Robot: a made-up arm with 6 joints. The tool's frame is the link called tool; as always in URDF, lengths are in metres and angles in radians.
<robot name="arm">
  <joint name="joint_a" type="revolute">
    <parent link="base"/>
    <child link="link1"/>
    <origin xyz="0 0 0.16" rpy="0 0 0"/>
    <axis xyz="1 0 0"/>
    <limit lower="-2.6" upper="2.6" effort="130" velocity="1.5"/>
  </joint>
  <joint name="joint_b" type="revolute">
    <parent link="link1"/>
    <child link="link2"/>
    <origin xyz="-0.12 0.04 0.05" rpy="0 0 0"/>
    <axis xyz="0 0 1"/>
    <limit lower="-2.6" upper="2.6" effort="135" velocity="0.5"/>
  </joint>
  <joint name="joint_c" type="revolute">
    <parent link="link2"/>
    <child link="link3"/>
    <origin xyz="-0.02 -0.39 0.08" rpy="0 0 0"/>
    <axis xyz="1 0 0"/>
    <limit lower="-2.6" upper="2.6" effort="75" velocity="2"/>
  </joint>
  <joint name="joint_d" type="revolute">
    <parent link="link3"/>
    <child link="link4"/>
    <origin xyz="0 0.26 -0.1" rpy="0 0 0"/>
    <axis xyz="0 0 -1"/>
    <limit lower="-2.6" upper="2.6" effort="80" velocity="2.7"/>
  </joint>
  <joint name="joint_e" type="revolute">
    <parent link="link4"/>
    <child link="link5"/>
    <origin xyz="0.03 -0.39 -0.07" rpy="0 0 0"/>
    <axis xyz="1 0 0"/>
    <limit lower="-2.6" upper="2.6" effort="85" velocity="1.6"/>
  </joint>
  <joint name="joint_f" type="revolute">
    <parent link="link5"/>
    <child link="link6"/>
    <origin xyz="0 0.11 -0.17" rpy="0 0 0"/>
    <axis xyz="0 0 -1"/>
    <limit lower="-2.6" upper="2.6" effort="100" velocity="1.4"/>
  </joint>
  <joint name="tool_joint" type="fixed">
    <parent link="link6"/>
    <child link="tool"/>
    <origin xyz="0.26 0.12 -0.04" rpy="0 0 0"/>
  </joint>
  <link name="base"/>
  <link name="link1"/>
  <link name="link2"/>
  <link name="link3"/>
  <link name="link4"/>
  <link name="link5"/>
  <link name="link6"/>
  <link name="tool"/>
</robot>
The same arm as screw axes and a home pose.
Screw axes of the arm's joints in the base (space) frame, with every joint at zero. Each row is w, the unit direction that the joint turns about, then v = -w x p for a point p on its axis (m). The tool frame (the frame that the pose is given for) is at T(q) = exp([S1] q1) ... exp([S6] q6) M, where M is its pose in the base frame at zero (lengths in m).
S1 = (1, 0, 0, 0, 0.16, 0)
S2 = (0, 0, 1, 0.04, 0.12, 0)
S3 = (1, 0, 0, 0, 0.29, 0.35)
S4 = (0, 0, -1, 0.09, -0.14, 0)
S5 = (1, 0, 0, 0, 0.12, 0.48)
S6 = (0, 0, -1, 0.37, -0.11, 0)
M =
1 0 0 0.15
0 1 0 -0.25
0 0 1 -0.09
0 0 0 1
Joint limits (deg, base to tool): -148.97..148.97 -148.97..148.97 -148.97..148.97 -148.97..148.97 -148.97..148.97 -148.97..148.97

